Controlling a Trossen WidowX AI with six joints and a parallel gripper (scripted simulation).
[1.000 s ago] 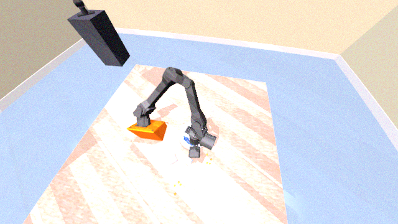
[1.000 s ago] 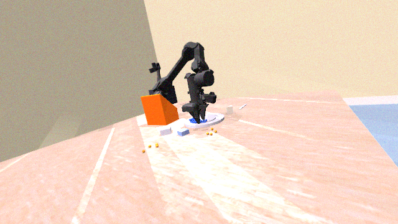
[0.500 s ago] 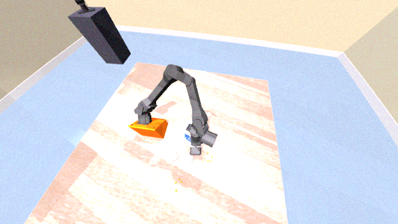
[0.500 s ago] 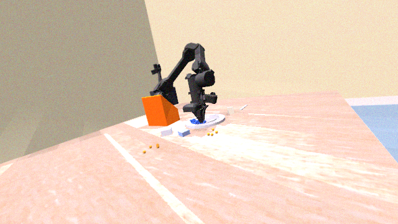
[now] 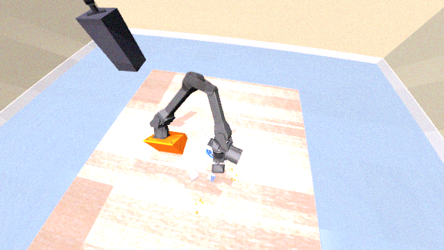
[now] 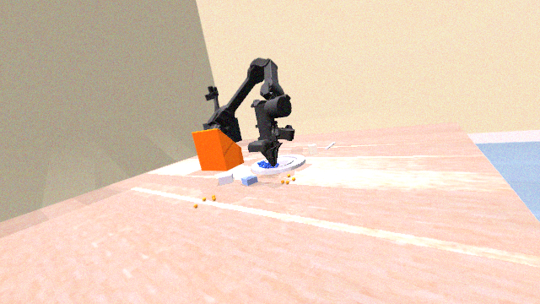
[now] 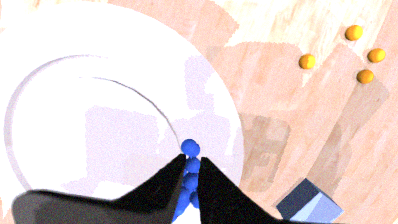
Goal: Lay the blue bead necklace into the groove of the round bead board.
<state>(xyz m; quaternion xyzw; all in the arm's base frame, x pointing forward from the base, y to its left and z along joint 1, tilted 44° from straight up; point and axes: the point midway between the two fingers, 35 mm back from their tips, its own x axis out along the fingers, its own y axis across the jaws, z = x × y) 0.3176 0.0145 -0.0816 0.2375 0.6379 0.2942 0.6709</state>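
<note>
My gripper tip is 60 mm to the right of the round white bead board, 20 mm past it and 10 mm above it. From my gripper tip the other things lie so: white block: 130 mm behind, 110 mm to the right, 10 mm below; then light blue cube: 110 mm to the right, 30 mm behind, 10 mm below; then beige cube: 200 mm to the left, 60 mm ahead.
</note>
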